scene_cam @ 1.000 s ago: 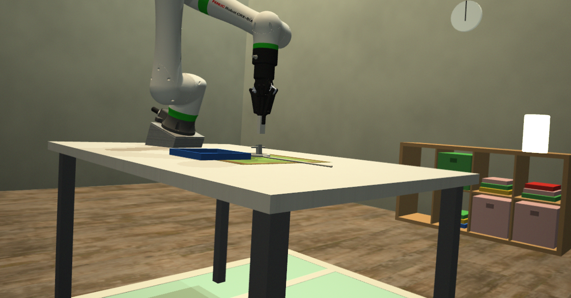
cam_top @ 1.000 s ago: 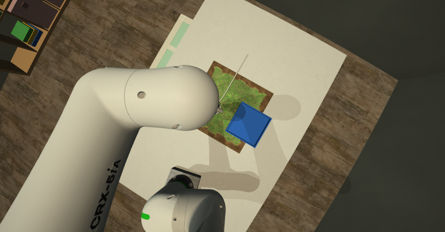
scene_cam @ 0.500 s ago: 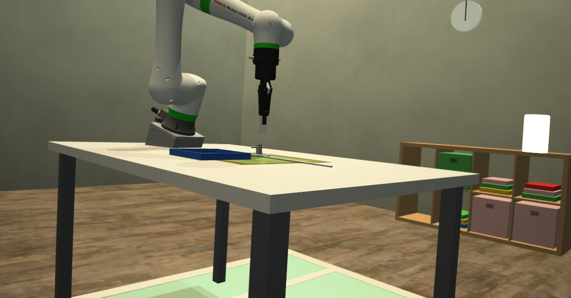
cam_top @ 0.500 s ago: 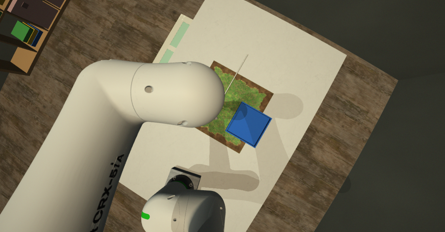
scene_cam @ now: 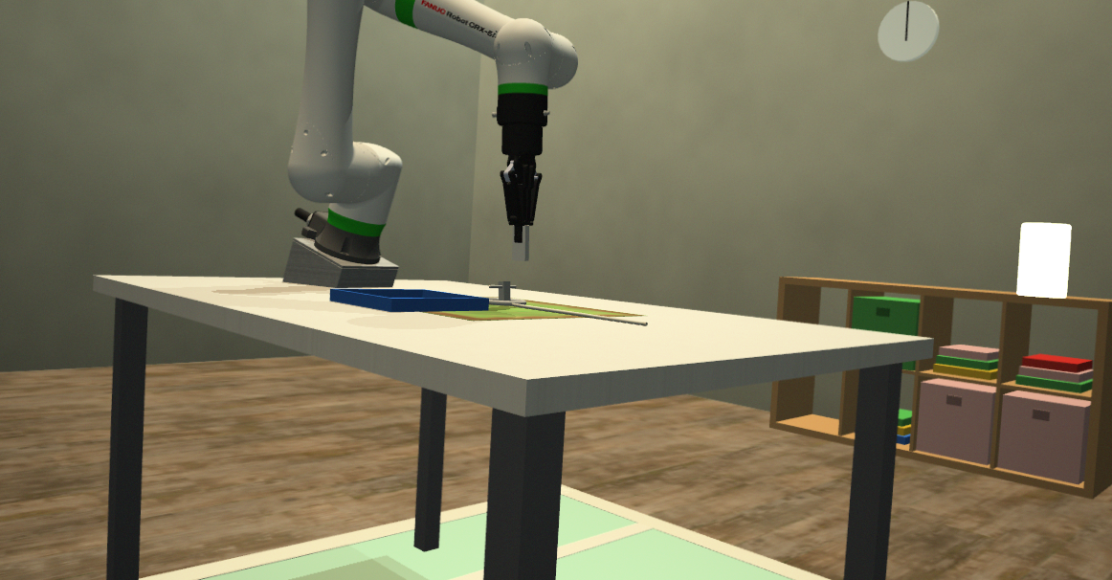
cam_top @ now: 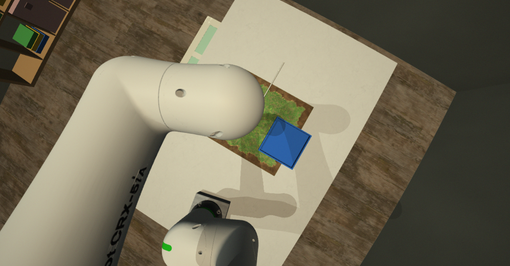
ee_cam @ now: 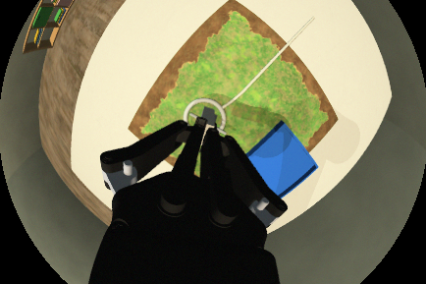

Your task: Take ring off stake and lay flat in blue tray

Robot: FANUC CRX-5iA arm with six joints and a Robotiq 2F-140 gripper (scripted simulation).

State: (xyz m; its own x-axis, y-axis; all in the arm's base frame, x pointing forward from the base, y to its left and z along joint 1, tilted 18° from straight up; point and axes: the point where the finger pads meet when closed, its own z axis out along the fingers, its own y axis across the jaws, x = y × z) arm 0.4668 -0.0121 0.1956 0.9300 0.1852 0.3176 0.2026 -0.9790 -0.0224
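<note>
The short grey stake lies 10 cm below my hand, 2 cm behind it and 1 cm to the right of it. Also, from my hand: blue tray (22 cm to the right, 11 cm below, 6 cm behind); grass mat (13 cm below, 7 cm to the right); ring (11 cm below, 3 cm behind).
</note>
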